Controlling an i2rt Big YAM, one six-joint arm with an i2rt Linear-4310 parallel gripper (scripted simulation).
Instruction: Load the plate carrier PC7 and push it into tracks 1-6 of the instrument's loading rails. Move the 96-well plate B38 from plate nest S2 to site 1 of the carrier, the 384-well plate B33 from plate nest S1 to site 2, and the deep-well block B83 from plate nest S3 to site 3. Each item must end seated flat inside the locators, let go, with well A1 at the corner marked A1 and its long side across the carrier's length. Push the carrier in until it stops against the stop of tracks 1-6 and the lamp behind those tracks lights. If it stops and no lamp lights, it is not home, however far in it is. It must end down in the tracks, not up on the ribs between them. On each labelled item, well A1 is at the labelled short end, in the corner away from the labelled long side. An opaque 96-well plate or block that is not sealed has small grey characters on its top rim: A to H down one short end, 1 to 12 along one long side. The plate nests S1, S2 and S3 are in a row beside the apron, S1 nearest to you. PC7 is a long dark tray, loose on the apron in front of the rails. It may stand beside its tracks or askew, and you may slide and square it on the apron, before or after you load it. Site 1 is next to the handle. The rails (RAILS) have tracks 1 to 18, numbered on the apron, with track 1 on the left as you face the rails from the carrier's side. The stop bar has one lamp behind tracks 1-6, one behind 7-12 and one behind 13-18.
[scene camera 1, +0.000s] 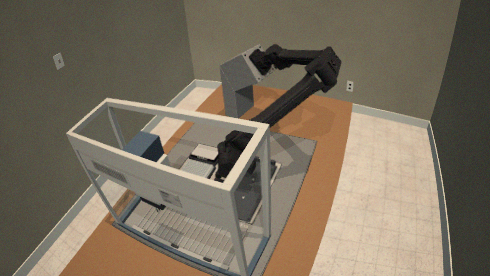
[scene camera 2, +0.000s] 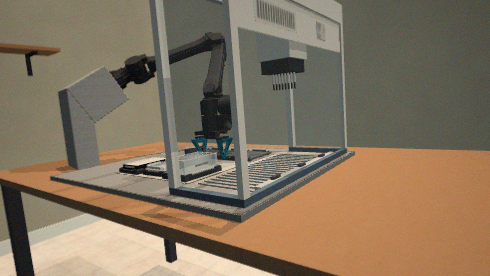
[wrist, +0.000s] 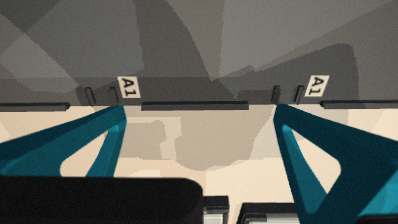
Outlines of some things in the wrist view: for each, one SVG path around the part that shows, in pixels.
The gripper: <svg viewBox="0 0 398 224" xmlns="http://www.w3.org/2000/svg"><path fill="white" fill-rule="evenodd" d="M203 188L198 182L184 177L114 177L127 124L124 106L110 106L87 116L0 143L0 224L204 224ZM108 130L101 149L85 177L61 175L61 165L67 158ZM276 105L273 124L300 224L398 224L397 140L328 120L287 104ZM292 130L335 158L340 164L340 174L328 194L305 160Z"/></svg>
A carrier PC7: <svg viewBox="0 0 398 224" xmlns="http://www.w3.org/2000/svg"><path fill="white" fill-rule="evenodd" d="M0 0L0 112L66 112L71 106L114 107L116 105L141 106L141 111L249 110L249 105L320 104L324 109L398 109L398 0Z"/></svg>
